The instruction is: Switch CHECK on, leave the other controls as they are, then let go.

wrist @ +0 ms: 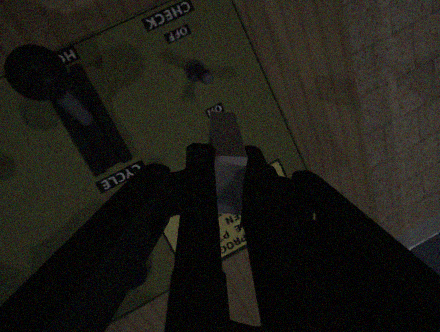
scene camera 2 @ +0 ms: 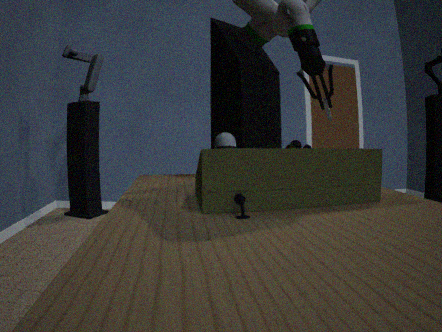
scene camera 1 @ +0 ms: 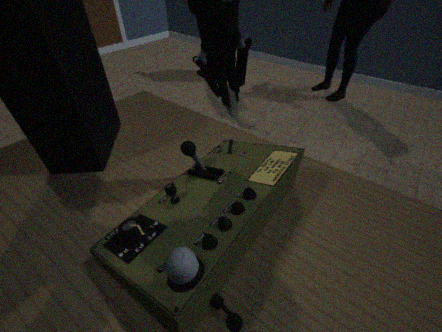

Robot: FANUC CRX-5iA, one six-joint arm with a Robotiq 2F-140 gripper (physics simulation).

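Seen in the pictures: gripper, fingertip midpoint: (wrist: 220,133) (scene camera 2: 330,119) (scene camera 1: 232,114); arm's base, origin of the base link: (scene camera 2: 246,42).
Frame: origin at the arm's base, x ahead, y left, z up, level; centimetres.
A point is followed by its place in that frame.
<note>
The green control box (scene camera 1: 192,200) @(x 50.5, y 17.0, z -50.3 cm) (scene camera 2: 290,180) @(x 64.6, y 23.2, z -52.9 cm) (wrist: 150,95) @(x 40.5, y 31.0, z -51.5 cm) lies on the wooden table. The CHECK switch (scene camera 1: 230,146) @(x 38.5, y 35.6, z -49.1 cm) (wrist: 200,73) @(x 37.9, y 35.4, z -47.3 cm) is a short dark lever near the box's far end, between its OFF label (wrist: 178,33) @(x 34.6, y 34.5, z -52.8 cm) and ON label (wrist: 215,110) @(x 42.2, y 37.7, z -50.1 cm). It looks nearly upright in scene camera 1; its exact lean is too dark and small to tell. The box top hides it in scene camera 2. My gripper (scene camera 1: 230,102) (scene camera 2: 328,114) @(x 40.4, y 34.2, z -37.1 cm) (wrist: 220,133) @(x 40.4, y 34.2, z -37.1 cm) is shut and empty, in the air above the box and apart from the switch.
A black-knobbed lever (scene camera 1: 188,148) @(x 38.8, y 21.9, z -44.4 cm) (wrist: 35,72) @(x 37.0, y 22.8, z -43.6 cm) stands beside CHECK, leaning toward its HOME end. Also on the box are a small knobbed lever (scene camera 1: 170,189) @(x 47.4, y 13.1, z -47.2 cm), a rotary selector (scene camera 1: 132,227) @(x 52.6, y 2.8, z -47.9 cm), several dark buttons (scene camera 1: 224,223) @(x 63.0, y 17.9, z -44.7 cm), a white dome (scene camera 1: 182,266) @(x 67.8, y 7.3, z -42.0 cm) and a yellow label (scene camera 1: 273,168) @(x 54.5, y 37.8, z -46.3 cm).
</note>
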